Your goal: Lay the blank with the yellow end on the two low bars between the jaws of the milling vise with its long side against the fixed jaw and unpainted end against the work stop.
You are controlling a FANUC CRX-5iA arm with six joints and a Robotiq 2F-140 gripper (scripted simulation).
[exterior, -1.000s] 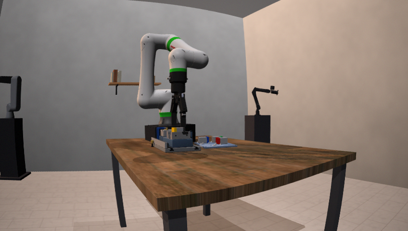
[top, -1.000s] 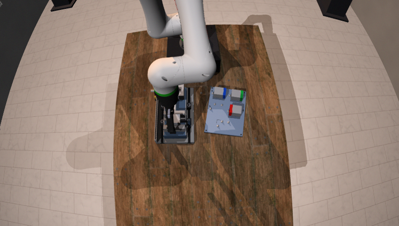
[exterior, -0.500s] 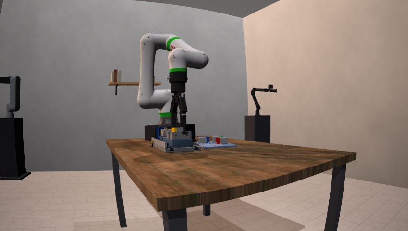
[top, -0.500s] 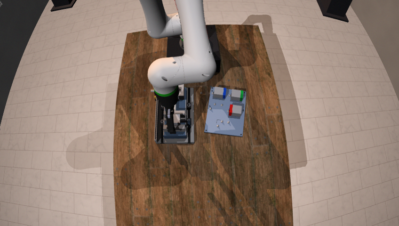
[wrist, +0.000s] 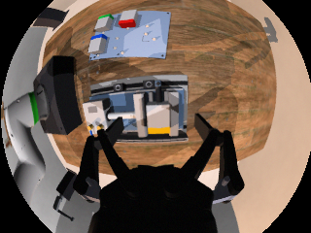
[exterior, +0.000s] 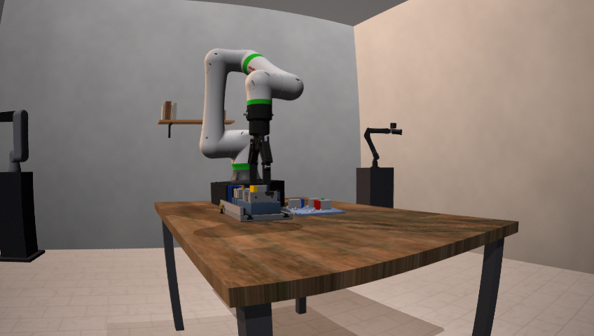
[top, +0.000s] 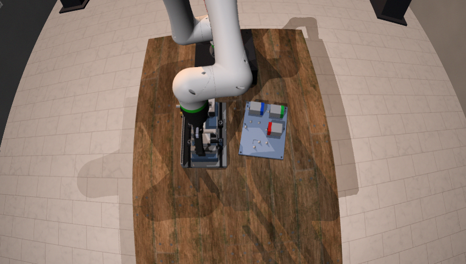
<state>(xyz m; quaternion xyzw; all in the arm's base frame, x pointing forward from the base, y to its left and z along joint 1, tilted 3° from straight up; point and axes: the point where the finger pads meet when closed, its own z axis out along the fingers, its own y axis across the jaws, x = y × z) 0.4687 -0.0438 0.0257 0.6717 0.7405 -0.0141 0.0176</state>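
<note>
Now: hand 40 mm above the yellow-ended blank. Round my hand: fixed jaw 30 mm ahead, 60 mm below; then blue-grey plate 110 mm behind, 240 mm to the left, 130 mm below; then hosed block 160 mm behind, 20 mm to the right, 60 mm below.
</note>
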